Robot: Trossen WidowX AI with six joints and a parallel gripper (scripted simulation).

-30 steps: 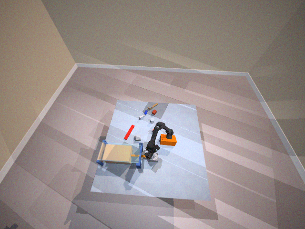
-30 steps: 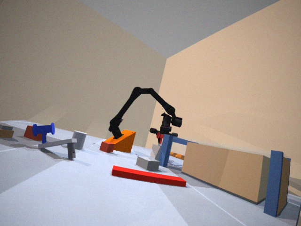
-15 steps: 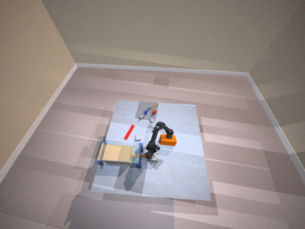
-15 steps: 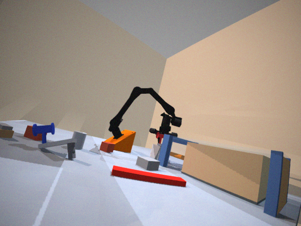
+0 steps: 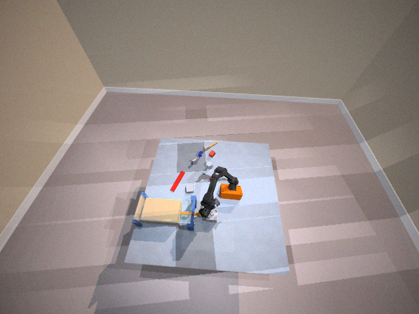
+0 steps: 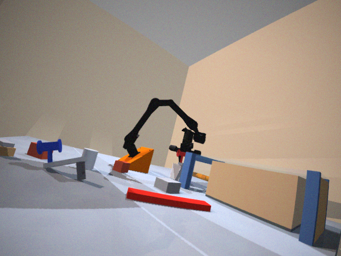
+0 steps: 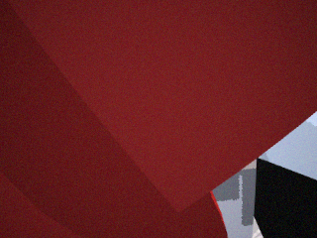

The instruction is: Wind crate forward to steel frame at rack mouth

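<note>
The red-knobbed winch handle is 2 cm above my gripper tip, 1 cm to the right of it and 1 cm ahead of it. From my gripper tip the other things lie so: red knob 5 cm above, 4 cm to the right, 3 cm ahead; then blue frame 13 cm ahead, 3 cm to the left, 2 cm above; then winch 6 cm below, 4 cm behind, 3 cm to the left.
</note>
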